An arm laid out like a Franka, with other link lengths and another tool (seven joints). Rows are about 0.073 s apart.
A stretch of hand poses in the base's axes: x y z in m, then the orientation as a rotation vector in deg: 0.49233, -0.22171, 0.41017, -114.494, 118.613, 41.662; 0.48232, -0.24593, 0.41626, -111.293, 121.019, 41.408; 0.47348, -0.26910, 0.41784, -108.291, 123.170, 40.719; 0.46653, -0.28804, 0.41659, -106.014, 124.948, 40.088; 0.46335, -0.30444, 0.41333, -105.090, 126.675, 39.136; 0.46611, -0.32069, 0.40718, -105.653, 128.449, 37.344; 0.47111, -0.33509, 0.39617, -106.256, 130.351, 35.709; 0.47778, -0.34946, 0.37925, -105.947, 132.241, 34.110; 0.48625, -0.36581, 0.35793, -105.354, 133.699, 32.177; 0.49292, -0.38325, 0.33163, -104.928, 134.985, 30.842; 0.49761, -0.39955, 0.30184, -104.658, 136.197, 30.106; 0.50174, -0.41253, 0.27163, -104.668, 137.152, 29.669; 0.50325, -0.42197, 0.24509, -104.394, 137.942, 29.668; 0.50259, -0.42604, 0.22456, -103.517, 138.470, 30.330; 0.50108, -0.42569, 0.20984, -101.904, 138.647, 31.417; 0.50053, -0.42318, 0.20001, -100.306, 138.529, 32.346; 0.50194, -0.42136, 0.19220, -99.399, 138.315, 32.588; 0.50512, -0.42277, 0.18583, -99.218, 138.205, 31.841; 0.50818, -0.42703, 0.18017, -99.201, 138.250, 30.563
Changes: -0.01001, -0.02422, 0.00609, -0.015, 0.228, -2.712; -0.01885, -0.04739, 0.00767, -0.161, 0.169, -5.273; -0.02580, -0.06633, 0.00642, -0.435, 0.174, -7.264; -0.02898, -0.08273, 0.00316, -1.417, 0.313, -8.407; -0.02622, -0.09898, -0.00299, -3.374, 0.353, -8.700; -0.02122, -0.11338, -0.01400, -5.381, 0.597, -8.963; -0.01455, -0.12775, -0.03092, -6.976, 0.657, -9.782; -0.00608, -0.14410, -0.05224, -8.307, 0.238, -10.707; 0.00059, -0.16154, -0.07854, -9.405, 0.120, -11.409; 0.00528, -0.17784, -0.10833, -10.317, 0.347, -11.921; 0.00941, -0.19082, -0.13854, -11.078, 0.664, -12.161; 0.01092, -0.20026, -0.16508, -11.463, 1.061, -12.497; 0.01026, -0.20433, -0.18561, -11.204, 1.528, -13.089; 0.00875, -0.20398, -0.20033, -10.278, 1.864, -14.033; 0.00820, -0.20147, -0.21016, -9.233, 1.958, -14.927; 0.00961, -0.19965, -0.21797, -8.645, 1.770, -15.441; 0.01279, -0.20106, -0.22434, -8.763, 1.242, -15.624; 0.01585, -0.20532, -0.23000, -9.238, 0.542, -15.793
